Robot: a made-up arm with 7 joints. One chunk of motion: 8 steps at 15 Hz.
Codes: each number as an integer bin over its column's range. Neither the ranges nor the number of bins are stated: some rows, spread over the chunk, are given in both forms.
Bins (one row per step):
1: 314 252 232 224 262 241
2: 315 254 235 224 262 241
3: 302 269 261 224 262 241
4: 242 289 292 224 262 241
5: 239 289 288 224 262 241
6: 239 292 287 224 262 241
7: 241 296 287 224 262 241
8: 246 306 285 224 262 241
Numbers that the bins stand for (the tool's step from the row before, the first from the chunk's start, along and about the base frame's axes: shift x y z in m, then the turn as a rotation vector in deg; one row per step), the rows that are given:
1: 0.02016 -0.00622 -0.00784 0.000 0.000 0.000
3: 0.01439 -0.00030 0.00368 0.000 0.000 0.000
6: -0.01594 0.00771 0.01401 0.000 0.000 0.000
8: -0.01257 0.01259 0.01322 0.000 0.000 0.000
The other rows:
2: 0.02064 -0.00552 -0.00664 0.000 0.000 0.000
4: -0.01450 0.00667 0.01600 0.000 0.000 0.000
5: -0.01594 0.00667 0.01441 0.000 0.000 0.000
7: -0.01498 0.00911 0.01401 0.000 0.000 0.000

